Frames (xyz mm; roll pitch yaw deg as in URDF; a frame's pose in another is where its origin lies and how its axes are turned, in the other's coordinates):
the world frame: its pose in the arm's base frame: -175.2 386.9 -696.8 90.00 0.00 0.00
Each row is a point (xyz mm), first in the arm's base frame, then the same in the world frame.
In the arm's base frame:
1: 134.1 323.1 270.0
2: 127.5 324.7 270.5
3: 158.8 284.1 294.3
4: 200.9 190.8 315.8
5: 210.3 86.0 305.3
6: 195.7 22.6 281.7
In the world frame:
1: 309.3 966.8 63.8
2: 302.7 967.3 62.2
3: 334.0 991.1 102.8
4: 376.1 1012.6 196.1
5: 385.5 1002.1 300.9
6: 370.9 978.5 364.3

